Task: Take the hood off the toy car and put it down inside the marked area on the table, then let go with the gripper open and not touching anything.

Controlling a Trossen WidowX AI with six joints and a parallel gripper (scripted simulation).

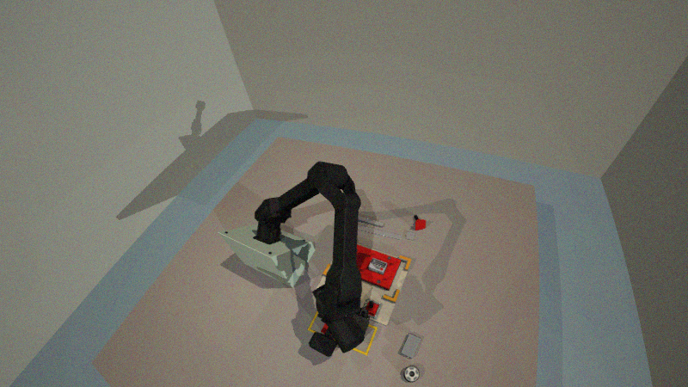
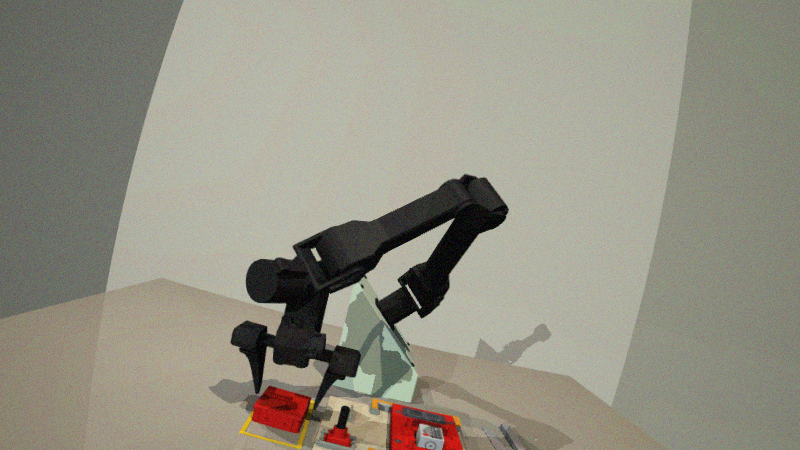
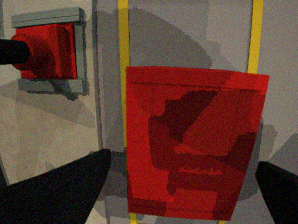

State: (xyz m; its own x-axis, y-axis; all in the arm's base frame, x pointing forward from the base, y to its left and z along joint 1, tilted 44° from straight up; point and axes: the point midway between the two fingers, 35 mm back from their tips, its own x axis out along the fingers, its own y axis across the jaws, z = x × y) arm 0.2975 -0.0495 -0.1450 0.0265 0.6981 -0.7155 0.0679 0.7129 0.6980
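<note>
The red hood lies 10 mm below my gripper tip.
</note>
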